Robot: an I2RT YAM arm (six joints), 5 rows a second.
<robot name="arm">
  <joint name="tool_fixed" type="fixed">
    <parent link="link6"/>
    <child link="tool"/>
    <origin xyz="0 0 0" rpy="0 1.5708 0"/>
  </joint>
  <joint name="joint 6" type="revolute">
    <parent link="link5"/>
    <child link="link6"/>
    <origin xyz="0.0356 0 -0.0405"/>
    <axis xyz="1 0 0"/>
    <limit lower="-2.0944" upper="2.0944"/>
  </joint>
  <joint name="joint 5" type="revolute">
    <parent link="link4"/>
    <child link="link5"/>
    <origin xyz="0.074 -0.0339 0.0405"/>
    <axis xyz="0 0 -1"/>
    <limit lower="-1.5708" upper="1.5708"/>
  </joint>
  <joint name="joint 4" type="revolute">
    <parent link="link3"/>
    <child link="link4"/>
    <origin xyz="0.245 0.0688 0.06"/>
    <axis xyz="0 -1 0"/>
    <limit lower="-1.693" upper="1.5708"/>
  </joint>
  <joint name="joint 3" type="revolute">
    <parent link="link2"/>
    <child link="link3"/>
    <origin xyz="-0.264 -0.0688 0"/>
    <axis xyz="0 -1 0"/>
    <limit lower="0" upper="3.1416"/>
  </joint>
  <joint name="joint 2" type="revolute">
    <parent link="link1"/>
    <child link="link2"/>
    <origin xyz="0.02 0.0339 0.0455"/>
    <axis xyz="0 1 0"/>
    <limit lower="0" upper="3.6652"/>
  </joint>
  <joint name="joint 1" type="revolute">
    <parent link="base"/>
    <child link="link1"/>
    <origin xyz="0 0 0.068"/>
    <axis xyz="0 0 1"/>
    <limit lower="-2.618" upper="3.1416"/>
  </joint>
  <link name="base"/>
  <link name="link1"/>
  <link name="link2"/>
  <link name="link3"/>
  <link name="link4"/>
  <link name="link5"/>
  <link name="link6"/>
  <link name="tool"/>
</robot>
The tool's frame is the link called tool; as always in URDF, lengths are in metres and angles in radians.
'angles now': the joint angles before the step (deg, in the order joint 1, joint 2, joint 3, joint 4, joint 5, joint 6). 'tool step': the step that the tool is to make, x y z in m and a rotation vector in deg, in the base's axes. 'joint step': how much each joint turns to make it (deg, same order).
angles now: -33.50 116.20 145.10 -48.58 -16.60 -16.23
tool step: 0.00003 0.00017 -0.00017 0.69 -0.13 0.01
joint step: 0.00 0.00 0.00 -0.08 -0.22 0.63
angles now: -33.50 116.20 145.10 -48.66 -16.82 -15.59
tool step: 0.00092 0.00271 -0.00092 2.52 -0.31 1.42
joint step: 0.22 0.00 -0.01 -0.57 -1.91 1.81
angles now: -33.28 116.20 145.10 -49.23 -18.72 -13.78
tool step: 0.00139 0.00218 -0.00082 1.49 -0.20 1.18
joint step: 0.24 0.07 0.00 -0.25 -1.35 1.00
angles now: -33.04 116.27 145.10 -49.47 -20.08 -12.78
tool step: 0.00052 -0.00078 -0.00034 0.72 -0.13 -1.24
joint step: 0.02 0.09 0.01 0.18 0.95 1.14
